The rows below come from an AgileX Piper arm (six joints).
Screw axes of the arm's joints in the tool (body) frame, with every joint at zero. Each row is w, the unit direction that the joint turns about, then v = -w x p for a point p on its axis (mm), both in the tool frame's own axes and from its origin. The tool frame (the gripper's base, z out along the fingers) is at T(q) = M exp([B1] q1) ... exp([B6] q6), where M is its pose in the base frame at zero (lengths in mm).
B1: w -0.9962 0 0.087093 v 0 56.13 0
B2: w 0 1 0 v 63.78 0 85.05
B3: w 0 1 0 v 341.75 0 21.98
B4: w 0 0 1 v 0 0 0
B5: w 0 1 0 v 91 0 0
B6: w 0 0 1 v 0 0 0
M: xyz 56.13 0 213.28 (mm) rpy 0 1.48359 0 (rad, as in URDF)
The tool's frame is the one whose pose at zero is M.
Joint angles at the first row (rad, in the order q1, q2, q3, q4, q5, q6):
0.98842, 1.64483, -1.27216, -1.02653, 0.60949, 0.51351
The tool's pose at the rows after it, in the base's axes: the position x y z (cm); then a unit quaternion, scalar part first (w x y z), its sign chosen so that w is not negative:
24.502 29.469 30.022 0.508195 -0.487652 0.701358 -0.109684
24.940 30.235 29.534 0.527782 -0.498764 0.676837 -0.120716
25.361 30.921 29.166 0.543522 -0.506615 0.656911 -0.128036
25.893 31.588 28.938 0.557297 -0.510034 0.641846 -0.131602
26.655 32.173 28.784 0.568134 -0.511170 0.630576 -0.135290
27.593 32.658 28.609 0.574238 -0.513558 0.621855 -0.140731
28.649 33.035 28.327 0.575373 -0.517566 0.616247 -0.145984
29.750 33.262 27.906 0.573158 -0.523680 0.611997 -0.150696
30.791 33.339 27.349 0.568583 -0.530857 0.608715 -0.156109
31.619 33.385 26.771 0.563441 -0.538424 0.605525 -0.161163
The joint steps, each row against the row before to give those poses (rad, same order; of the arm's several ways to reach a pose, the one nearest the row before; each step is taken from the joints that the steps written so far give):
0.00845, 0.03398, -0.00125, -0.15326, -0.03435, 0.08620
0.00180, 0.02961, -0.00146, -0.13528, -0.02556, 0.08307
-0.00030, 0.02730, -0.00721, -0.11247, -0.01751, 0.07201
-0.00376, 0.02838, -0.01719, -0.09128, -0.01372, 0.06311
-0.00977, 0.03091, -0.02693, -0.06918, -0.01148, 0.04480
-0.01448, 0.03275, -0.03331, -0.04260, -0.01187, 0.01615
-0.01814, 0.03381, -0.03592, -0.01721, -0.01566, -0.00764
-0.02104, 0.03245, -0.03231, -0.00633, -0.02060, -0.01853
-0.02102, 0.02951, -0.02500, -0.00309, -0.01954, -0.02141
-0.01654, 0.02500, -0.01839, -0.00231, -0.01589, -0.02020

